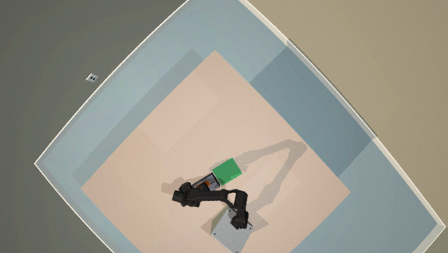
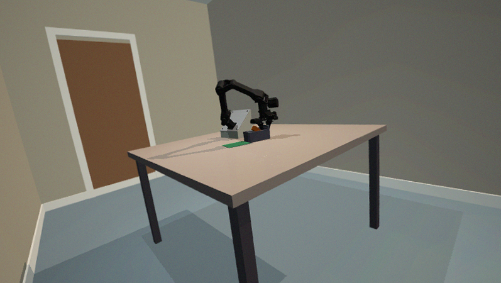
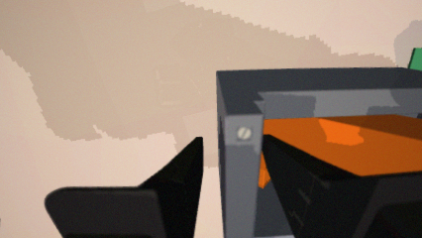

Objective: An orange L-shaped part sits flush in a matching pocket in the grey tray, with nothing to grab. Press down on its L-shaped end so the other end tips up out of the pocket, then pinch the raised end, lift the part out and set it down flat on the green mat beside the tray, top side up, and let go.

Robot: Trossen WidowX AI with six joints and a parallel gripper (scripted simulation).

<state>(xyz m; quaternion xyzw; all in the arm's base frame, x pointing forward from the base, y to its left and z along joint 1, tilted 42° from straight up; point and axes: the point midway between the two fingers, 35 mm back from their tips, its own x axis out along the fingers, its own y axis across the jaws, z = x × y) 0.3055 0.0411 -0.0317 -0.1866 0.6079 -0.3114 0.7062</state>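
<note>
The orange L-shaped part lies 4 cm to the right of my gripper tip and 2 cm behind it. The rest, counted from my gripper tip: green mat 22 cm to the right, 6 cm below, 5 cm behind.
</note>
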